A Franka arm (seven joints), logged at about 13 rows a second.
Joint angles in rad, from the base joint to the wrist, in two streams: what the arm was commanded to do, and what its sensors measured. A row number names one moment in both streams.
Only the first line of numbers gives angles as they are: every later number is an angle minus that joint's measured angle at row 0.
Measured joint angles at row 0:
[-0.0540 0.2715 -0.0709 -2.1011 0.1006 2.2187 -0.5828]
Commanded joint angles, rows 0 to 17:
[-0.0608 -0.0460 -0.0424 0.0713 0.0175 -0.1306 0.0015]
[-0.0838 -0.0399 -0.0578 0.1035 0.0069 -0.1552 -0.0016]
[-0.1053 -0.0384 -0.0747 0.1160 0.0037 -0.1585 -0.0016]
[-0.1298 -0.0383 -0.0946 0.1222 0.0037 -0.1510 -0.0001]
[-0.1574 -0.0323 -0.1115 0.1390 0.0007 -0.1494 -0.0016]
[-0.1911 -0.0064 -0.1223 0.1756 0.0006 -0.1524 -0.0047]
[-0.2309 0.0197 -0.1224 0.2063 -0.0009 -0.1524 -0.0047]
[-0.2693 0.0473 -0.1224 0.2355 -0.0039 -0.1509 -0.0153]
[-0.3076 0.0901 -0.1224 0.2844 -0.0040 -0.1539 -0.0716]
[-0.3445 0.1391 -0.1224 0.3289 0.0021 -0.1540 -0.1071]
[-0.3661 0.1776 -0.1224 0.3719 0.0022 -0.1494 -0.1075]
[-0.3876 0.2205 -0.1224 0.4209 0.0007 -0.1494 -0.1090]
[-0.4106 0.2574 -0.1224 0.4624 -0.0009 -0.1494 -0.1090]
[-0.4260 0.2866 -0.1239 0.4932 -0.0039 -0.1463 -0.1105]
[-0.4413 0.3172 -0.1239 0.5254 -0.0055 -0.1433 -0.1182]
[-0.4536 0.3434 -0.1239 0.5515 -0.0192 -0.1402 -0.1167]
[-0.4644 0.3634 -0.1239 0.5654 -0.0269 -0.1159 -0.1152]
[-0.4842 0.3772 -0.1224 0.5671 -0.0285 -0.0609 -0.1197]
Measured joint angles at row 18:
[-0.4483 0.3320 -0.1325 0.5106 -0.0152 -0.1018 -0.1038]
